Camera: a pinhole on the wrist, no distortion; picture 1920 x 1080 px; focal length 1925.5 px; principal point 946.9 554.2 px. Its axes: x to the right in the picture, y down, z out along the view. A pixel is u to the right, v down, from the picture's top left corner.
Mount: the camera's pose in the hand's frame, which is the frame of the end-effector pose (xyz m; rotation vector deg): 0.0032 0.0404 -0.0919 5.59 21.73 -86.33
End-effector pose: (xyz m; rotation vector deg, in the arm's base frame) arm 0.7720 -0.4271 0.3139 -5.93 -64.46 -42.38
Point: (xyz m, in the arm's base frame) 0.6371 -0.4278 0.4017
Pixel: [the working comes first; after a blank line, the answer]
In the camera's frame: 0.0195 -0.0065 0.2575

1092.6 505.6
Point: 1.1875 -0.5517 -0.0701
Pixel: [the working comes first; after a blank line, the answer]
In the camera's frame: 0.1370 -0.0938 -0.4632

behind the camera
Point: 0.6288 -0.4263 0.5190
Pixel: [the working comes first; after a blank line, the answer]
In the camera's frame: -0.0250 0.0804 0.3231

797.7 1033.1
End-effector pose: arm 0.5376 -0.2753 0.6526 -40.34 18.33 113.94
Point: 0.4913 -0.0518 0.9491
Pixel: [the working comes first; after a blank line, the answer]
In the camera's frame: -0.0131 -0.0911 0.4644

892.4 176.3
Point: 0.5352 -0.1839 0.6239
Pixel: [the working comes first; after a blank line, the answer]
In the camera's frame: 0.0448 0.0531 0.1467

outside the picture
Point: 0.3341 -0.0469 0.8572
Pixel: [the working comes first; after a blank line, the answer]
In the camera's frame: -0.1387 0.0359 0.4289

324.1 715.5
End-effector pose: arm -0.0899 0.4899 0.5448 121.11 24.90 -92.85
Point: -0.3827 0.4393 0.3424
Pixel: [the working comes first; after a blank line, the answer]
In the camera's frame: 0.0448 0.0323 0.4513

1137.9 691.9
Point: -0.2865 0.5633 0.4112
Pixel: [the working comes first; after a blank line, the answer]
In the camera's frame: 0.1376 0.0135 0.3085

1805.6 638.4
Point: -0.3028 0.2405 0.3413
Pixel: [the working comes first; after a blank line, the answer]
In the camera's frame: -0.1656 0.0663 0.4294

204.1 851.3
